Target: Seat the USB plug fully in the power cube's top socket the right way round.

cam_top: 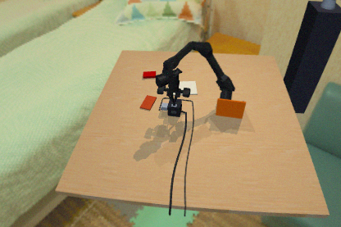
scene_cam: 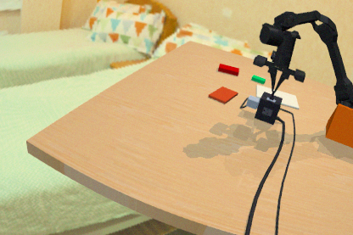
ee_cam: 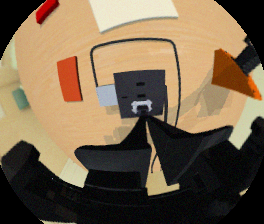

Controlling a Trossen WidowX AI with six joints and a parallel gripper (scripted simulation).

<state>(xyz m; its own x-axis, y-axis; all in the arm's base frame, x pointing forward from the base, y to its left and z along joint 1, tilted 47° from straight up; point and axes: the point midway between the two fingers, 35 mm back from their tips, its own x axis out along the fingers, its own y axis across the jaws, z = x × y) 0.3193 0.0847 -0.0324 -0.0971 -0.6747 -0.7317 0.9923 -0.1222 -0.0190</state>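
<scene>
My gripper tip is now 20 mm above the USB plug. From my gripper tip the other things lie so: grey USB socket (40 mm below); then orange-red tile (180 mm ahead, 90 mm to the right, 100 mm below); then white sheet (30 mm behind, 260 mm to the right, 100 mm below).
</scene>
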